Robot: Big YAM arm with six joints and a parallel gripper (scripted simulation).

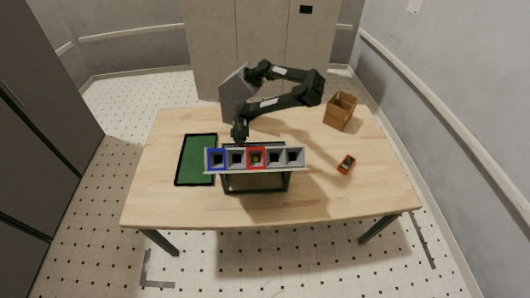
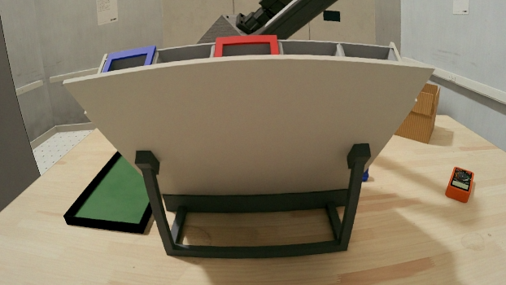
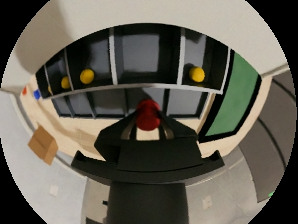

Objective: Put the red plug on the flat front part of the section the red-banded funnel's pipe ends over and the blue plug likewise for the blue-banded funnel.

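The blue plug lies 70 mm ahead of my hand, 340 mm to the left of it and 30 mm below it. Also, from my hand: red plug (10 mm below); then pale cover (190 mm ahead, 80 mm to the left, 160 mm above); then green tray (70 mm ahead, 250 mm to the right, 40 mm below).
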